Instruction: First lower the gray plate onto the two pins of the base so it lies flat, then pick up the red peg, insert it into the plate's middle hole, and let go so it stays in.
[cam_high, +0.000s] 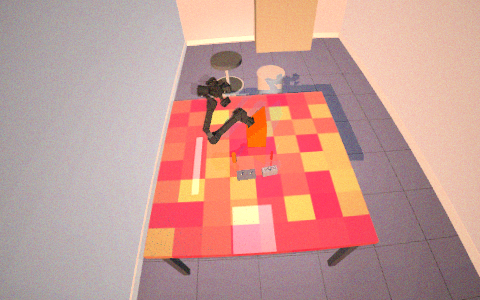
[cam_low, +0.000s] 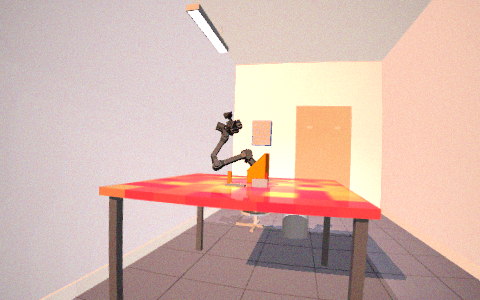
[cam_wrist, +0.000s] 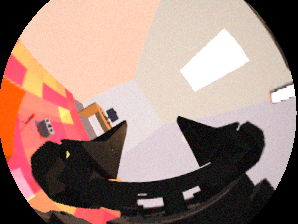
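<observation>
Right now the gray plate is 440 mm below my gripper tip, 250 mm ahead of it and 230 mm to the left of it. Round my gripper tip: orange piece 440 mm below, 120 mm ahead, 10 mm to the left; gray base 470 mm below, 250 mm ahead, 80 mm to the left; red peg 440 mm below, 260 mm to the left, 140 mm ahead.
</observation>
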